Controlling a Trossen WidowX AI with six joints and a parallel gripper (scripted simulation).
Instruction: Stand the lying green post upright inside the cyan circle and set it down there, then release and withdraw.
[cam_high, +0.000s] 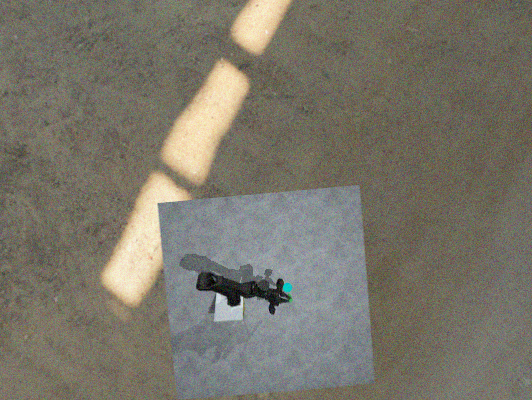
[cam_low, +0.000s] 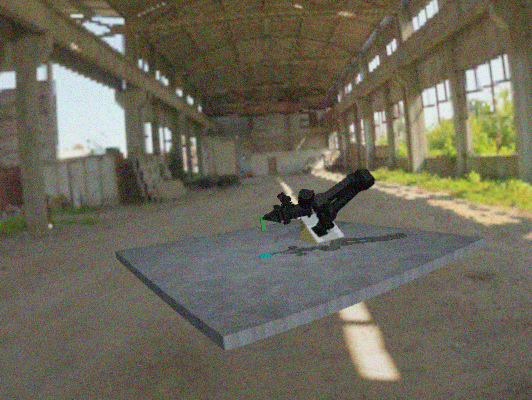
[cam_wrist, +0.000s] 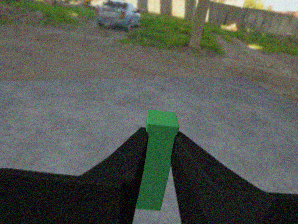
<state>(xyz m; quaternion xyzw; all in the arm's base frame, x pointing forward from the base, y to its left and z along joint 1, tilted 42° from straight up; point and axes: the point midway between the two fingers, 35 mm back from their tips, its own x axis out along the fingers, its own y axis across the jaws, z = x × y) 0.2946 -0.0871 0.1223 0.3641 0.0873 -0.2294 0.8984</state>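
Right now my gripper tip is 16 cm above the cyan circle. Also, from my gripper tip: green post 2 cm below.
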